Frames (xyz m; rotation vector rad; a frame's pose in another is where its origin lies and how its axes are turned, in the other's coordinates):
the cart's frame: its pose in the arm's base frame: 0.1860 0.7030 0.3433 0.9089 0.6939 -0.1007
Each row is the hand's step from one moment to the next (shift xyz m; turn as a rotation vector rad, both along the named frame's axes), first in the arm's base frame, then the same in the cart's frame.
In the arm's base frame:
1: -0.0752 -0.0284 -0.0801 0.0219 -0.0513 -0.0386
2: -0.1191 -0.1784 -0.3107 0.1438 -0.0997 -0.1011
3: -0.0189 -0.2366 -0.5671 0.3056 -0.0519 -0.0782
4: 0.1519 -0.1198 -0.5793 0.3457 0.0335 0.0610
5: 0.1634 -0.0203 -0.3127 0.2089 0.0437 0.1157
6: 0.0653 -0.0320 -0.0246 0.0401 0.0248 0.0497
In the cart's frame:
1: -0.0170 -0.1003 -0.0502 0.0296 -0.0508 0.0338
2: 0.0550 -0.3694 -0.0553 0.1519 -0.0801 0.1065
3: 0.2732 -0.5466 -0.0667 0.2742 0.0242 0.1626
4: 0.4373 -0.4201 -0.0726 0.2403 0.1883 0.1765
5: 0.3085 -0.1695 -0.0311 0.1033 0.1829 0.1217
6: 0.0590 -0.0134 0.0472 0.0069 0.0644 0.0224

